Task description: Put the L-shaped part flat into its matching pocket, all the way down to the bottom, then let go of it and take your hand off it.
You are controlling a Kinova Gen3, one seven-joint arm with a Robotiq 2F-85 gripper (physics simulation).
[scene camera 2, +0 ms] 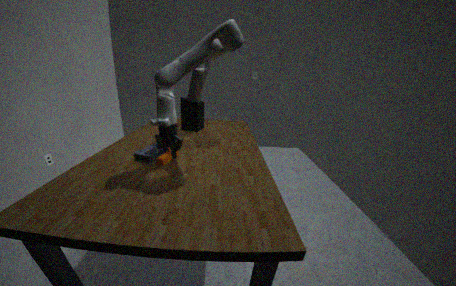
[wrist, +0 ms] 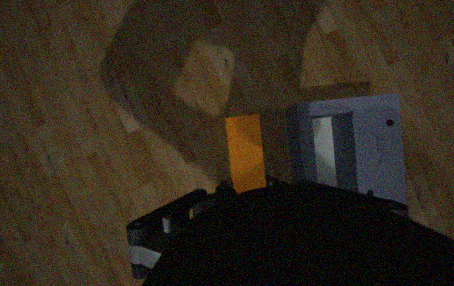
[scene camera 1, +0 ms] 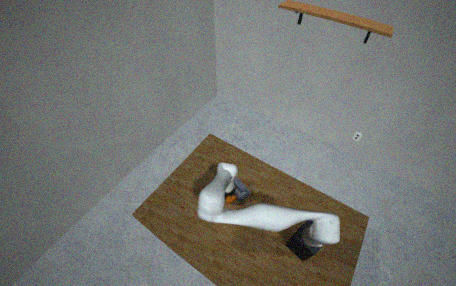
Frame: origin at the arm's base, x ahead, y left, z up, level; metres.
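Seen in the pictures: gripper, fingertip midpoint: (scene camera 2: 170, 158) (wrist: 247, 184) (scene camera 1: 227, 198); arm's base, origin of the base link: (scene camera 2: 193, 100).
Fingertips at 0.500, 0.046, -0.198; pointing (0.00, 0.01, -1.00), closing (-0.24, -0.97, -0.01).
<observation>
Offsets run from my fingertips to a thing's top centre, as dx, dy, dz. Level surfaces: height alone.
The orange L-shaped part {+0.010, -0.018, +0.030} (scene camera 1: 230, 198) (scene camera 2: 163, 159) (wrist: 246, 150) is between the fingers of my gripper (scene camera 2: 169, 148) (wrist: 247, 184), which is shut on it. In the wrist view one straight arm of the part shows; the rest is hidden by the gripper. The blue-grey block with the pocket {-0.017, -0.091, +0.028} (scene camera 1: 242, 190) (scene camera 2: 148, 153) (wrist: 380, 155) lies on the table. In the wrist view the part is left of the block, with a gap between them, outside the pocket. The pocket shows a pale floor and dark walls; its near end is hidden. The part's exact height above the table is unclear.
The wooden table {dz -0.008} (scene camera 1: 175, 210) (scene camera 2: 225, 215) (wrist: 60, 150) bears the block. The arm's black base (scene camera 1: 303, 245) (scene camera 2: 192, 115) stands further along the table. A wooden wall shelf (scene camera 1: 340, 17) is far above. The gripper's shadow falls beyond the part.
</observation>
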